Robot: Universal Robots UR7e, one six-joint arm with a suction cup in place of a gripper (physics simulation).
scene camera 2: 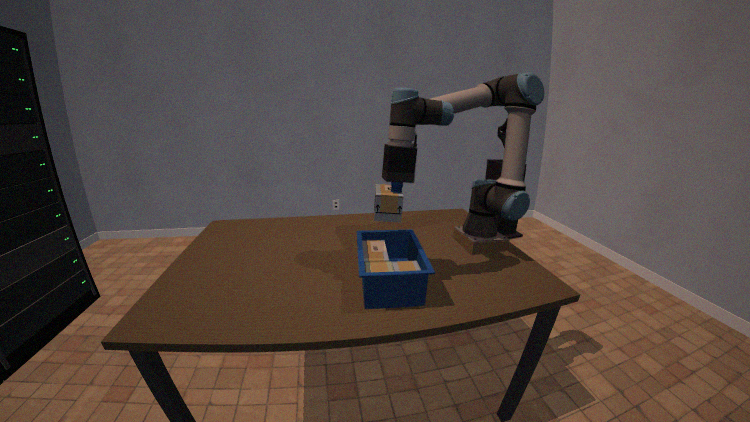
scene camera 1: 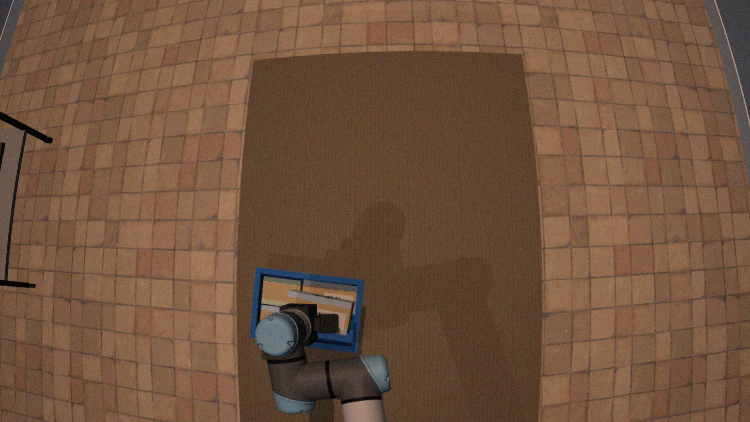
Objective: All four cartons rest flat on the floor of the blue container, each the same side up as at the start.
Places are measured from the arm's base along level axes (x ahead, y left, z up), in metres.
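Pixels of known places: end effector, tool point: (scene camera 2: 395,195); arm's base, origin of the base link: (scene camera 2: 479,231).
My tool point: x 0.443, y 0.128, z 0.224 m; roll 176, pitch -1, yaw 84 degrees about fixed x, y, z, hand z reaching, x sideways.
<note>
For each thing: its top centre in the pictures, then the offset to it from my tool point. "pt": a spot on its surface instead. Level surfaces: height alone.
- blue container, middle of its top: (scene camera 1: 304,310) (scene camera 2: 390,248) dx +0.026, dy +0.037, dz -0.156 m
- white label, surface spot: (scene camera 1: 320,288) (scene camera 2: 368,253) pt dx +0.082, dy -0.007, dz -0.186 m
- fourth carton, middle of its top: (scene camera 1: 316,312) (scene camera 2: 387,188) dx +0.017, dy -0.026, dz +0.018 m
- brown table, its level: dz -0.276 m
The blue container (scene camera 1: 308,275) (scene camera 2: 394,289) stands on the table. Three cartons lie in it: one (scene camera 1: 281,291) (scene camera 2: 379,266) at the left back in the top view, one (scene camera 1: 268,312) (scene camera 2: 407,266) in front of it, partly hidden by the arm, and one with a white label (scene camera 1: 320,288) (scene camera 2: 376,252) on the right, partly covered by the held carton. My suction gripper (scene camera 2: 397,187) holds the fourth carton (scene camera 1: 343,313) (scene camera 2: 388,203) by its top. It hangs roughly level above the container, slightly turned against its walls, arrows on its end face pointing up. The cup is hidden in the top view.
The brown table (scene camera 1: 390,131) (scene camera 2: 236,293) carries the container and the robot base (scene camera 2: 481,238). The arm (scene camera 1: 335,378) (scene camera 2: 464,99) reaches over the container's near side in the top view. A black server rack (scene camera 2: 39,209) stands at the left.
</note>
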